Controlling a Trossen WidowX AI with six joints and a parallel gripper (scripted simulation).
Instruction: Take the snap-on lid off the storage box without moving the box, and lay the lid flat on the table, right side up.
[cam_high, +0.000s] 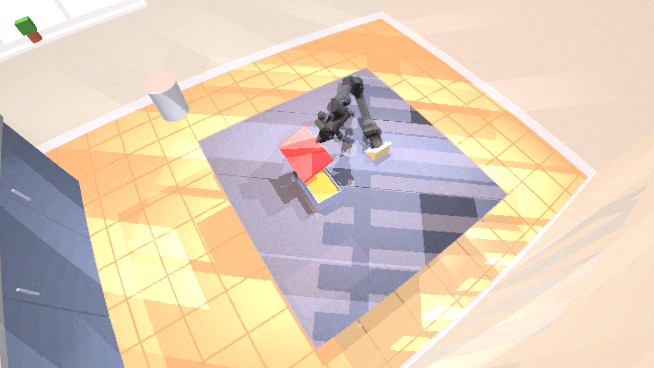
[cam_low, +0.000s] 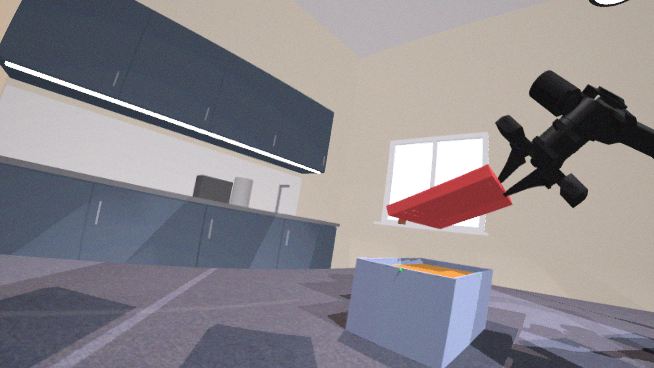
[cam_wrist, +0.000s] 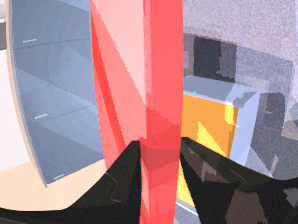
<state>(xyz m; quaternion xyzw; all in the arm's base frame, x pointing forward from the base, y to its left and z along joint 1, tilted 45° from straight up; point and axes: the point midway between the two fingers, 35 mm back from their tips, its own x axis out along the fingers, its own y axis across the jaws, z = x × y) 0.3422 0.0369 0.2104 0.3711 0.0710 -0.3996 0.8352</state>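
Right now my gripper tip is 70 mm short of the lid, 30 mm above it and 10 mm to the left of it. From my gripper tip the other things lie so: storage box (190 mm below, 100 mm to the left, 80 mm ahead).
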